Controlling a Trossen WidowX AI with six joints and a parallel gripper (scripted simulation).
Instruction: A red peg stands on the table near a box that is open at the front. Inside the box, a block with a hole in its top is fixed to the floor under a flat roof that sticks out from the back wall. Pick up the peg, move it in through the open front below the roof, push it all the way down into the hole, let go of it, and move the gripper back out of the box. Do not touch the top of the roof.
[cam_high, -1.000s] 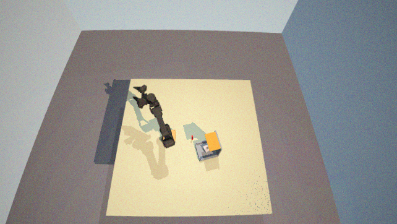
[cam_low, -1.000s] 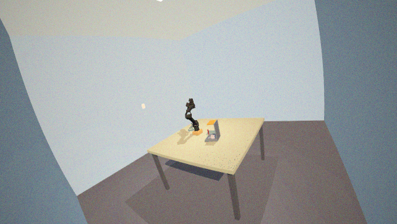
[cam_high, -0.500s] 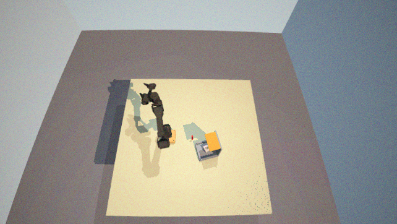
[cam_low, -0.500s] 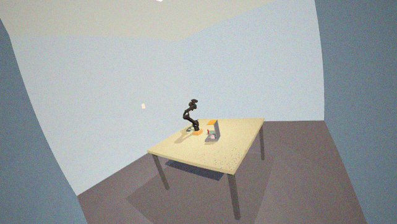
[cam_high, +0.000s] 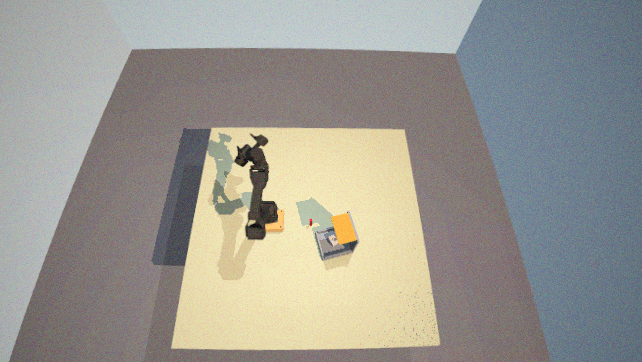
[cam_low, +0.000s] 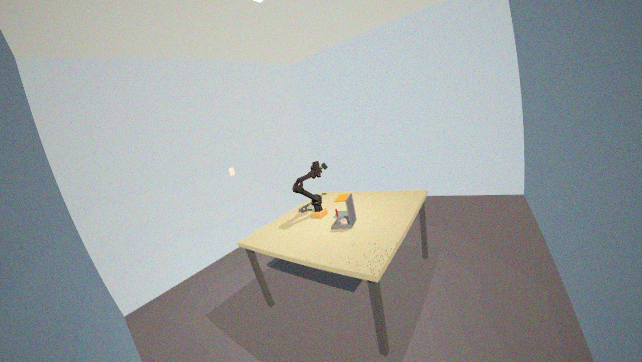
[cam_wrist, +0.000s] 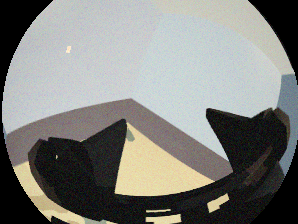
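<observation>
My gripper tip is 28 cm short of the red peg, 37 cm to the left of it and 33 cm above it. Also, from my gripper tip: orange roof: 42 cm ahead, 49 cm to the right, 14 cm below.
</observation>
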